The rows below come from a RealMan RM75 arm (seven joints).
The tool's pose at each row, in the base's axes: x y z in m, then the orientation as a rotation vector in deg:
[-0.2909, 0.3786, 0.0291, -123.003, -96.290, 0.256]
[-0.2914, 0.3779, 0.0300, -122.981, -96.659, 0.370]
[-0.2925, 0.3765, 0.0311, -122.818, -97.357, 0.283]
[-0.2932, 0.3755, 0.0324, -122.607, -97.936, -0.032]
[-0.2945, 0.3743, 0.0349, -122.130, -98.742, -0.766]
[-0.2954, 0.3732, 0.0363, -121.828, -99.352, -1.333]
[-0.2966, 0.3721, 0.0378, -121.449, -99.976, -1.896]
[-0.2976, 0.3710, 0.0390, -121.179, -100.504, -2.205]
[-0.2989, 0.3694, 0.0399, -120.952, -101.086, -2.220]
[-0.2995, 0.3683, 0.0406, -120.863, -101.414, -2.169]
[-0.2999, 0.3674, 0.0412, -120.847, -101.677, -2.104]
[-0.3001, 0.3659, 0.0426, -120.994, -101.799, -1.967]
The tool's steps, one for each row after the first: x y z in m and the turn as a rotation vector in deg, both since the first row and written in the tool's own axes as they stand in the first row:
[-0.0006, -0.0006, -0.0009, -0.089, -0.228, -0.196]
[-0.0019, -0.0017, -0.0021, -0.308, -0.443, -0.664]
[-0.0027, -0.0026, -0.0034, -0.545, -0.458, -1.120]
[-0.0036, -0.0044, -0.0058, -0.882, -0.243, -1.877]
[-0.0045, -0.0055, -0.0072, -1.186, -0.103, -2.425]
[-0.0055, -0.0069, -0.0086, -1.446, 0.058, -3.013]
[-0.0065, -0.0080, -0.0098, -1.629, 0.080, -3.464]
[-0.0081, -0.0092, -0.0108, -1.735, -0.103, -3.880]
[-0.0091, -0.0097, -0.0116, -1.795, -0.254, -4.088]
[-0.0099, -0.0101, -0.0123, -1.870, -0.411, -4.227]
[-0.0110, -0.0105, -0.0141, -1.959, -0.604, -4.207]

